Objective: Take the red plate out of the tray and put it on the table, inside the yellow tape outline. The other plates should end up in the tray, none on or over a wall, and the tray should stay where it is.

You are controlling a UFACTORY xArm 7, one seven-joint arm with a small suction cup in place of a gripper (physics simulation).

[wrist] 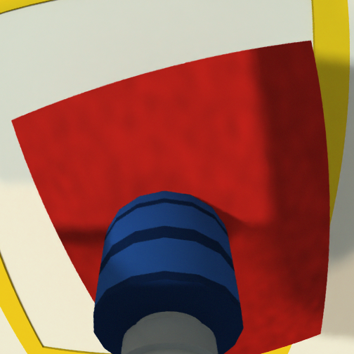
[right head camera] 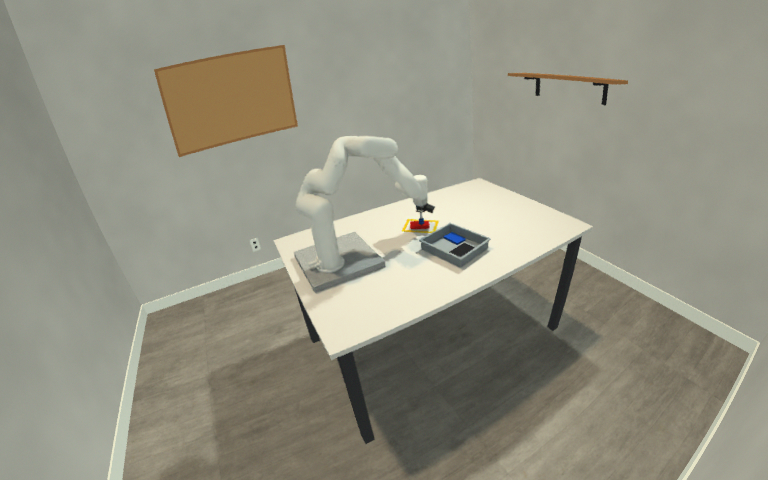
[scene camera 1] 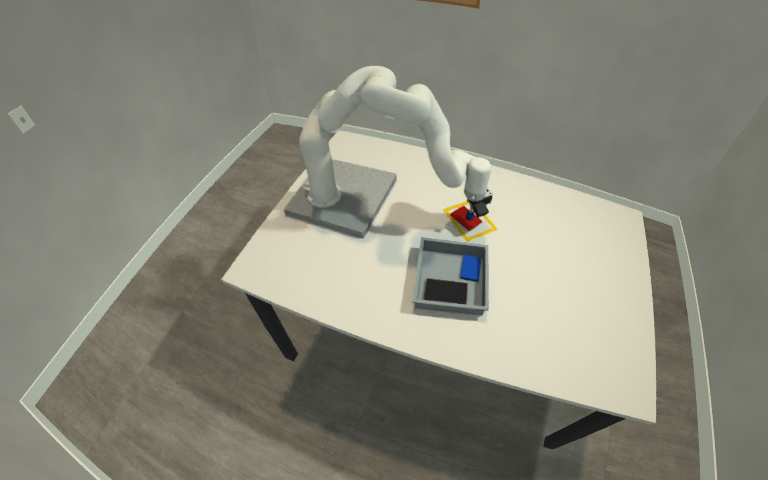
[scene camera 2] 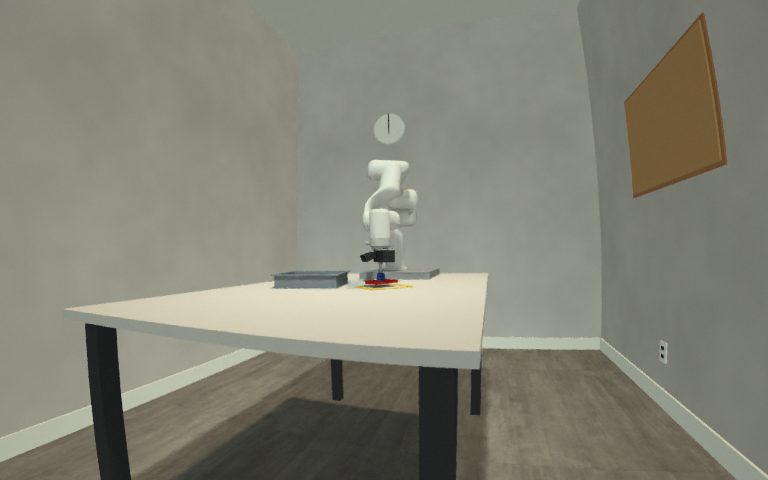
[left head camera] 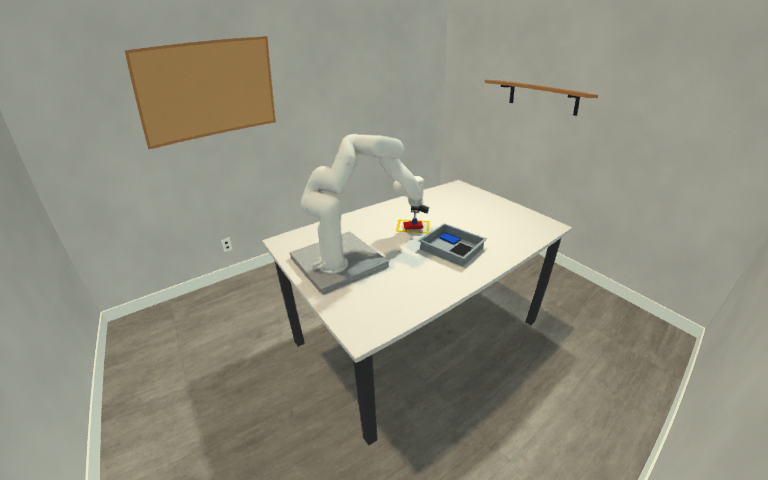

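Pixels of known places: end effector, tool point: [right head camera: 421,225] [scene camera 1: 469,219] [scene camera 2: 381,283] [left head camera: 414,225]; arm's base, origin of the base link: [right head camera: 330,264] [scene camera 1: 324,195] [scene camera 2: 395,269] [left head camera: 333,265].
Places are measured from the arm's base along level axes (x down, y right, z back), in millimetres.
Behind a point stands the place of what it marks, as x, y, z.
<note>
My suction cup [left head camera: 414,221] [right head camera: 421,221] [scene camera 1: 470,215] [scene camera 2: 380,276] [wrist: 167,250] is blue and holds the red plate [left head camera: 407,225] @[9, -99, -488] [scene camera 1: 459,216] @[9, -84, -496] [scene camera 2: 370,281] @[10, -62, -555] [wrist: 175,125] from above. The plate looks roughly level and a small gap above the table shows in scene camera 2. It is over the yellow tape outline [scene camera 1: 481,234] @[30, -49, -590] [wrist: 330,30], close to the bar at the right of the wrist view. The grey tray [left head camera: 444,254] @[6, 218, -440] [right head camera: 444,255] @[6, 224, -441] [scene camera 1: 451,309] @[14, 287, -568] [scene camera 2: 311,281] @[6, 130, -635] holds a blue plate [left head camera: 450,238] @[18, 120, -581] [scene camera 1: 470,268] @[18, 118, -586] and a black plate [left head camera: 461,249] @[18, 224, -549] [scene camera 1: 445,291] @[18, 230, -532], both lying inside its walls. The plate's underside is hidden.
The tray stands close beside the tape outline. The arm's grey base slab [left head camera: 356,276] @[12, 114, -44] [scene camera 1: 325,225] @[23, 115, -60] is at the other side, on the white table [left head camera: 362,333] @[31, 379, 101] [scene camera 1: 566,339] @[31, 266, -948]. A corkboard [left head camera: 203,90] and a shelf [left head camera: 540,88] are on the walls.
</note>
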